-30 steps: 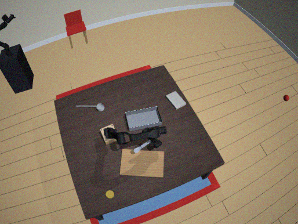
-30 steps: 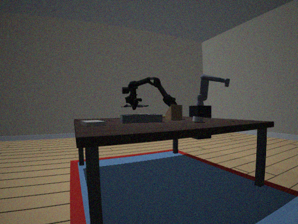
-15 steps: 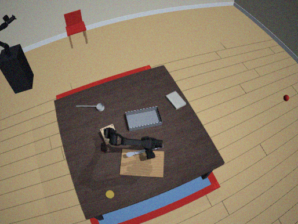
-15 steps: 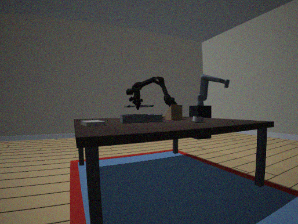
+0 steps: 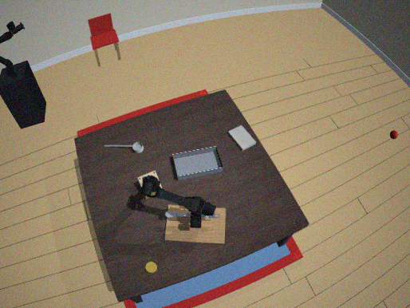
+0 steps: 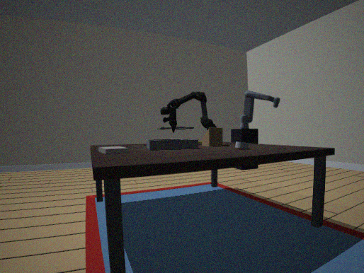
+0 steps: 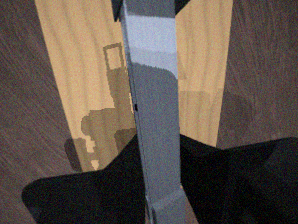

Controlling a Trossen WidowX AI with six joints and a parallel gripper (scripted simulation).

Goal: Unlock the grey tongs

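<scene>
The wooden board is 10 cm below my gripper tip. The rest, counted from my gripper tip: yellow disc: 34 cm behind, 21 cm to the right, 9 cm below; grey roasting tin: 13 cm ahead, 41 cm to the left, 8 cm below; white block: 49 cm ahead, 54 cm to the left, 9 cm below.
</scene>
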